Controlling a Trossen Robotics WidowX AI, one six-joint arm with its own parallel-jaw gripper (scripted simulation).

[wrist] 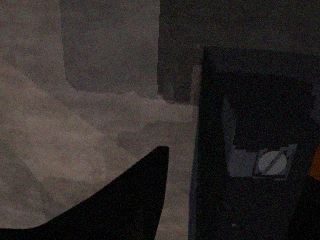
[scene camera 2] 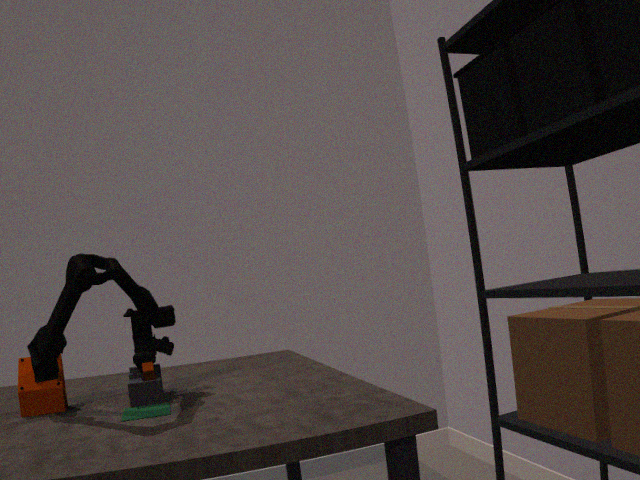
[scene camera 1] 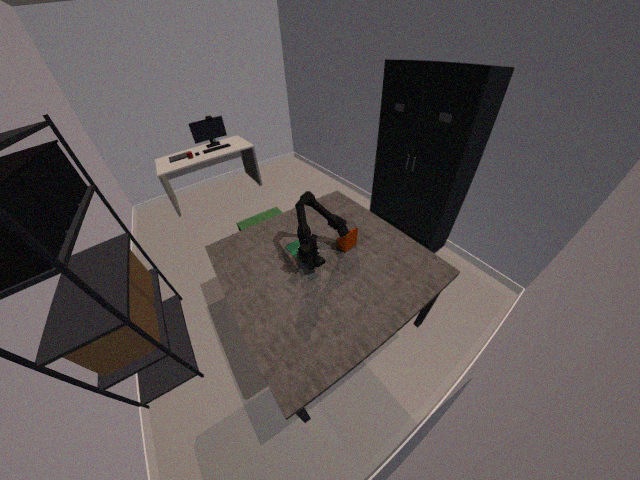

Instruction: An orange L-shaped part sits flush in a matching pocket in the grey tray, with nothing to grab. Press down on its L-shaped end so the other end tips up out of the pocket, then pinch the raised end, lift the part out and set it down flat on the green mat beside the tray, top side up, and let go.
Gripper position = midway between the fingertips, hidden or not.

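You can see my gripper [scene camera 2: 148,383], and the gripper's there at [wrist: 215,160] as well.
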